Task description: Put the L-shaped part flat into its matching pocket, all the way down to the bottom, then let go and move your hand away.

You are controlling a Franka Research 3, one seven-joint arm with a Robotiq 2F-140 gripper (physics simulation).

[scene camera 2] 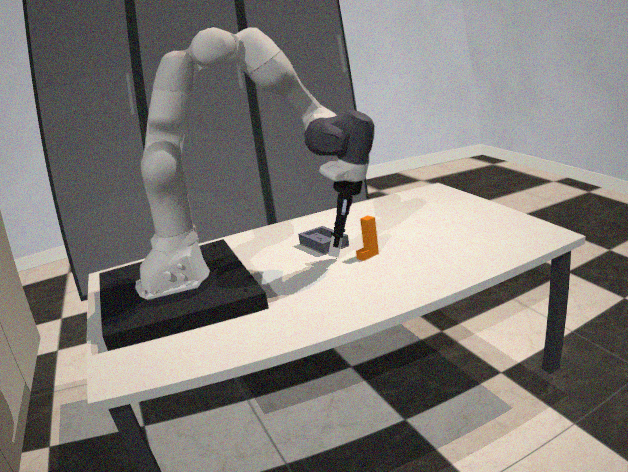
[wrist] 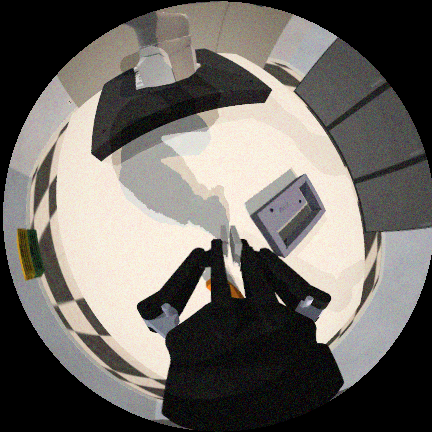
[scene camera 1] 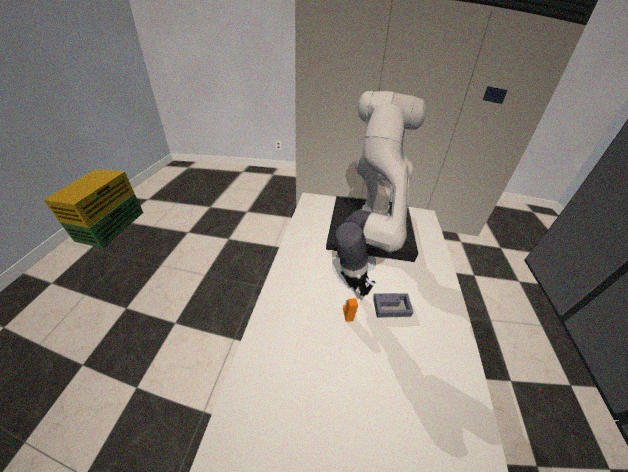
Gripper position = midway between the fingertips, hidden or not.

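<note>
My gripper (scene camera 2: 333, 254), (wrist: 226, 233): shut, holding nothing. Grey pocket block (wrist: 284, 220) visible.
</note>
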